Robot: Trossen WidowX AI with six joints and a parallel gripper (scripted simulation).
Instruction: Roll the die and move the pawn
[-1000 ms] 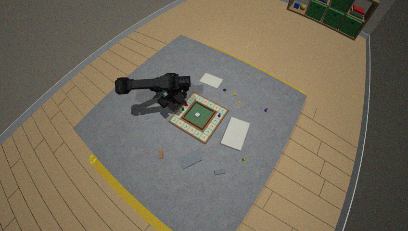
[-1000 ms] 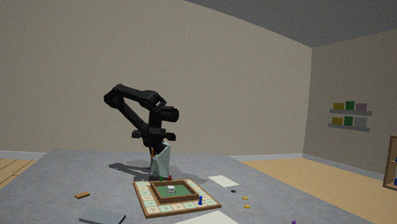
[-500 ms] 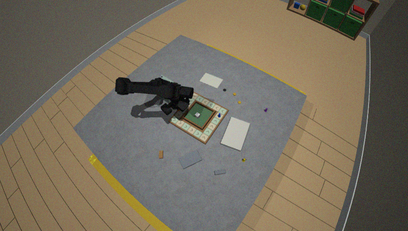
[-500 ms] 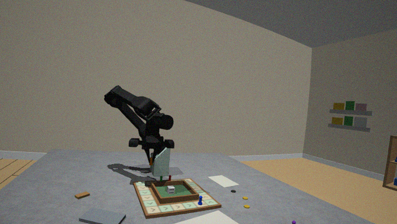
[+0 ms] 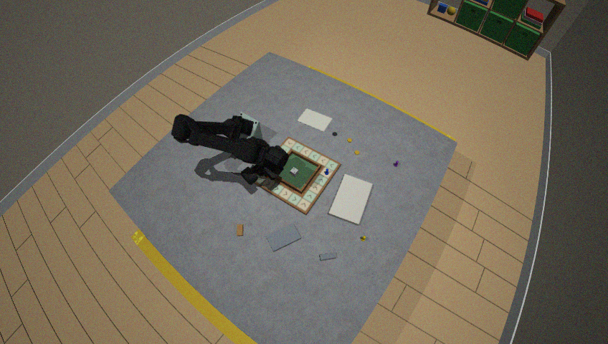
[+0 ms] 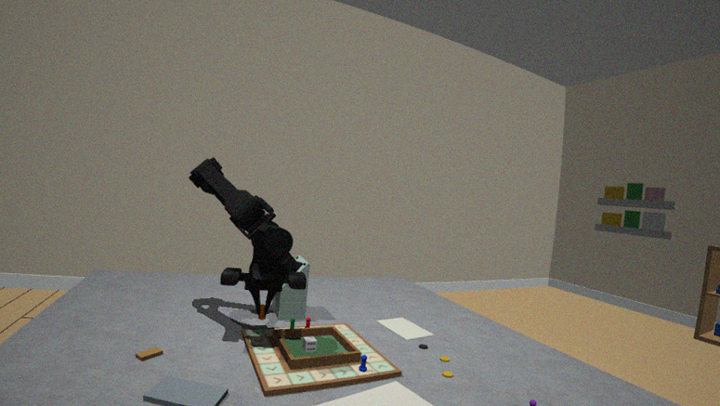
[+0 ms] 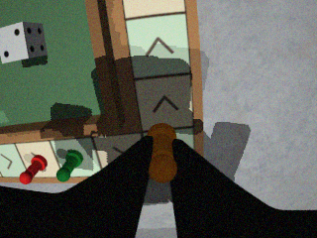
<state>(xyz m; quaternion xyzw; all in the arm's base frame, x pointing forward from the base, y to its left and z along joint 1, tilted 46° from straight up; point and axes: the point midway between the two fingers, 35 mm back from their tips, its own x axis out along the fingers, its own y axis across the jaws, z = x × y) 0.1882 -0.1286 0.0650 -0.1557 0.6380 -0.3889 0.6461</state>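
My gripper tip is 4 cm past the green pawn, 9 cm to the right of it and 5 cm above it. The rest, counted from my gripper tip: orange pawn: 1 cm above; then red pawn: 4 cm behind, 13 cm to the left, 5 cm below; then white die: 7 cm ahead, 9 cm to the left, 5 cm below.
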